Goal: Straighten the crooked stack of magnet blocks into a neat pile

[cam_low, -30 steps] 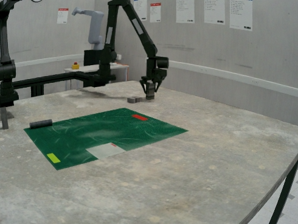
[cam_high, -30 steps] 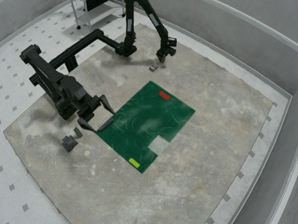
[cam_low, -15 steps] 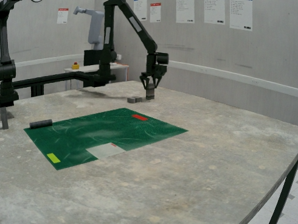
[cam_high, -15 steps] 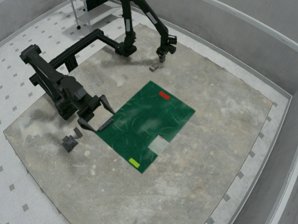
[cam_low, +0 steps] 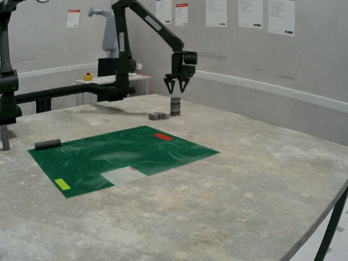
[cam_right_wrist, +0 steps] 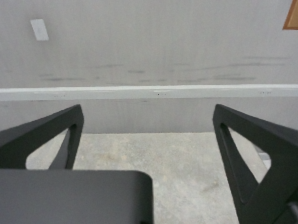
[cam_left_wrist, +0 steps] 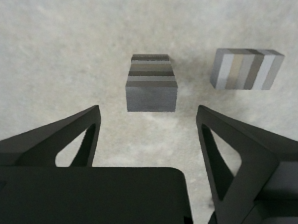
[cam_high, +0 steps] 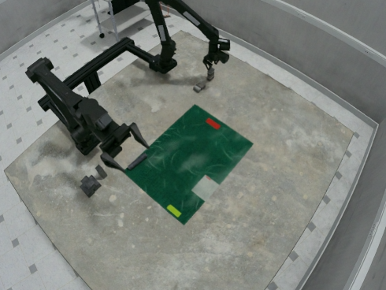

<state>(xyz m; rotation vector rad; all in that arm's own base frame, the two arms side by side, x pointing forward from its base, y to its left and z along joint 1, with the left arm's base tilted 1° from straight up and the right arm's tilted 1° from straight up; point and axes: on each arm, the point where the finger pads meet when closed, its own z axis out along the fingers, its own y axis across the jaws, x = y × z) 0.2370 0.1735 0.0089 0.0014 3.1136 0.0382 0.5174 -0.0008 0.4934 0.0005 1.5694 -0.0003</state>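
Observation:
Now: left hand 4 cm above the magnet block. From my left hand the other things lie so: dark cylinder: 74 cm to the right, 11 cm below; green mat: 56 cm to the right, 21 cm ahead, 12 cm below.

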